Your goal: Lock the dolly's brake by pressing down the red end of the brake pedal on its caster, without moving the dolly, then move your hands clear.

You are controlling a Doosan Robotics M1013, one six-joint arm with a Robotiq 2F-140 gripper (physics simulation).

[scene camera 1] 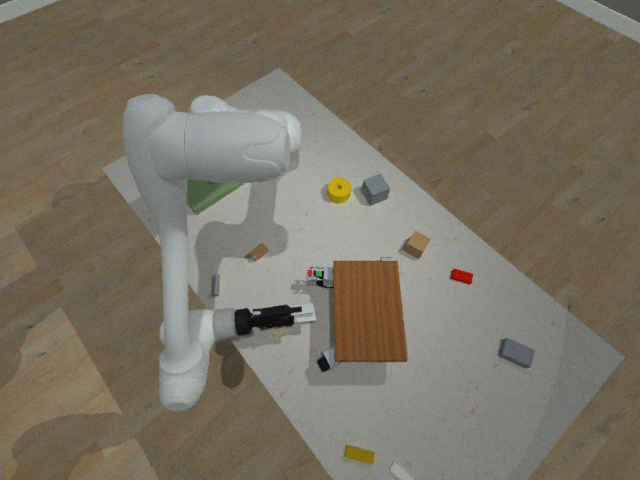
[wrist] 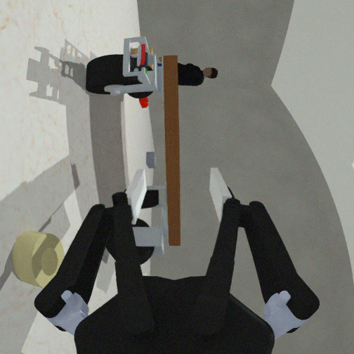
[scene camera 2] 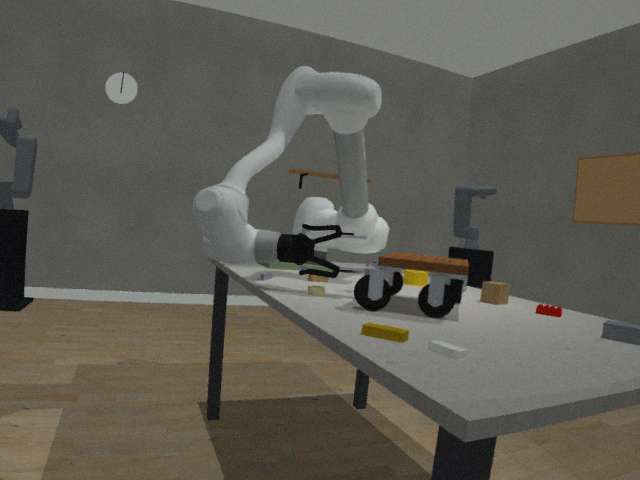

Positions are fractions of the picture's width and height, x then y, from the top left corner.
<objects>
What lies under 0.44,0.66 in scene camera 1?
My gripper.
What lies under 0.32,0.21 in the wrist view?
A dolly.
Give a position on a dolly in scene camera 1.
0.58,0.66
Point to a grey block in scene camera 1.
At 0.81,0.74
</objects>
